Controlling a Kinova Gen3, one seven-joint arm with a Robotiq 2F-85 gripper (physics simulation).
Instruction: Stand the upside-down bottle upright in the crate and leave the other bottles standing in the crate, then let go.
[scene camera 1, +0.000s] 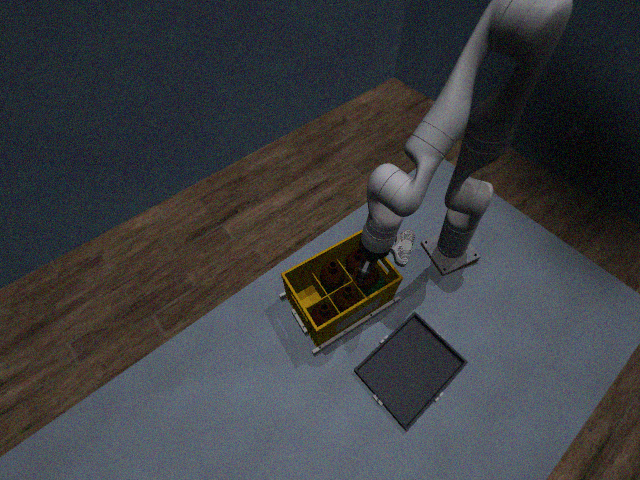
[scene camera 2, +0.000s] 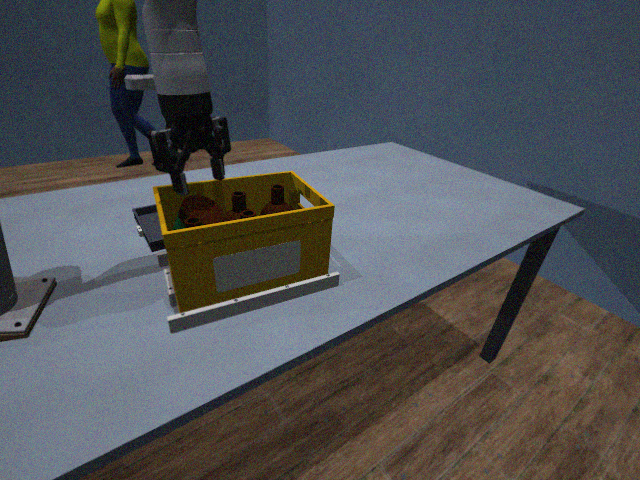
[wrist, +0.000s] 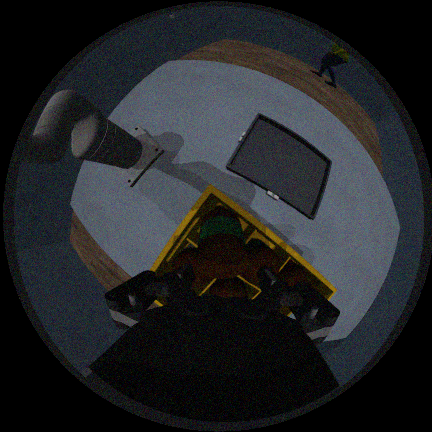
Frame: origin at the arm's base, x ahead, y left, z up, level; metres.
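Seen in the pictures: gripper, fingertip midpoint: (scene camera 1: 365, 269) (scene camera 2: 202, 186) (wrist: 225, 275); arm's base, link origin: (scene camera 1: 451, 245) (wrist: 128, 152).
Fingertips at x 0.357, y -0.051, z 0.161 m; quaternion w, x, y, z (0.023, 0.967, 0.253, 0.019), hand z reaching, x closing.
Pixels of each thing's top centre, then the offset from my fingertips to it. "spot": a spot on its surface instead.
- yellow crate, top centre: (wrist: 249, 304) (scene camera 2: 241, 195) (scene camera 1: 341, 275) dz -0.016, dx +0.059, dy -0.029 m
- brown bottle, top centre: (wrist: 217, 239) (scene camera 2: 184, 196) (scene camera 1: 378, 273) dz -0.024, dx -0.028, dy +0.024 m
- green band, surface spot: (wrist: 221, 227) spot: dz -0.053, dx -0.031, dy +0.035 m
My gripper (scene camera 1: 364, 270) (scene camera 2: 199, 184) (wrist: 225, 275) is open and empty, its fingertips over the robot-base end of the yellow crate (scene camera 1: 336, 330) (scene camera 2: 315, 248) (wrist: 274, 237). Below it a brown bottle (scene camera 2: 199, 205) (wrist: 225, 257) with a green band (wrist: 221, 227) sits tilted in that end of the crate, its rounded brown part high; its neck is hidden. Several other brown bottles stand neck up, such as one (scene camera 1: 333, 273) in a rear cell, another (scene camera 1: 347, 295) and one (scene camera 1: 324, 310) at the far end. In scene camera 2 two necks (scene camera 2: 238, 200) (scene camera 2: 277, 194) show.
White rails (scene camera 2: 258, 299) run along the crate's base. A dark shallow tray (scene camera 1: 410, 369) (scene camera 2: 147, 227) (wrist: 280, 165) lies beside the crate. The robot's base plate (scene camera 1: 439, 266) (scene camera 2: 20, 315) is near the crate's bottle-filled end. A person (scene camera 2: 124, 46) (wrist: 332, 62) is beyond the table.
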